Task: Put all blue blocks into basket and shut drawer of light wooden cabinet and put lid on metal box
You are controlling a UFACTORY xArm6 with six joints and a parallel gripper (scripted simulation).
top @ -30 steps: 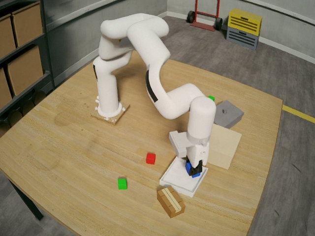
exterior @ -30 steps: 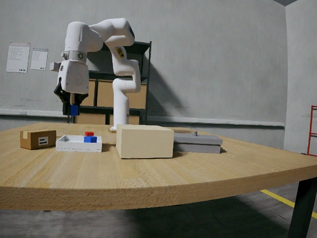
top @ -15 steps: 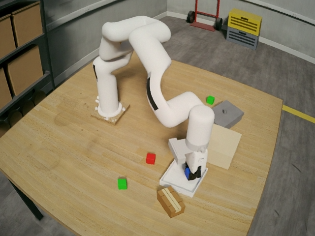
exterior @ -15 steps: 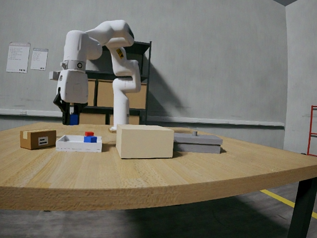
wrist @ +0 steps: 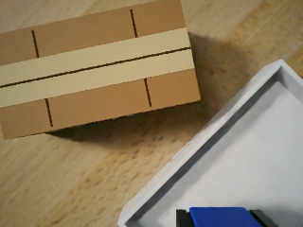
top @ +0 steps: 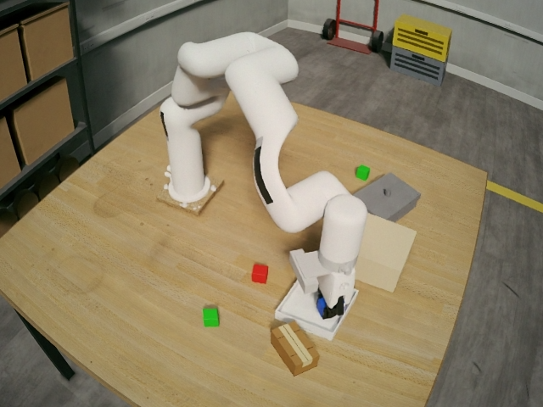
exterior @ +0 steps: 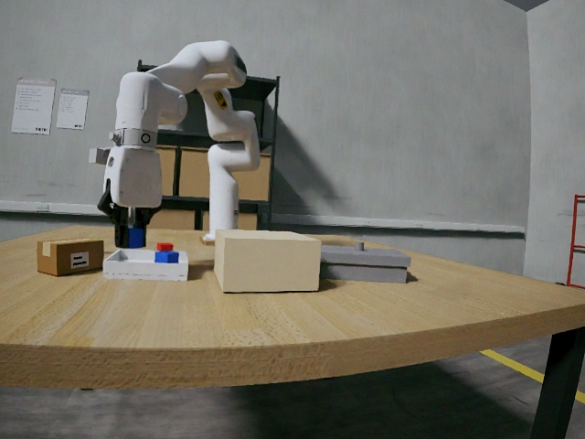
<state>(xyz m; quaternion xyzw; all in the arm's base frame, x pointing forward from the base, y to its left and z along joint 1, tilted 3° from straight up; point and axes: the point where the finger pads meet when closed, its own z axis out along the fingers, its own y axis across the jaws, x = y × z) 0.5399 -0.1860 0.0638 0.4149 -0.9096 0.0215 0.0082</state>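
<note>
My hand is 3 cm past the white basket, 3 cm to the right of it and 6 cm above it. Also, from my hand: red block: 19 cm behind, 4 cm to the left, 5 cm below; then light wooden cabinet: 2 cm ahead, 23 cm to the left, 3 cm below; then cardboard box: 1 cm behind, 11 cm to the right, 3 cm below.
</note>
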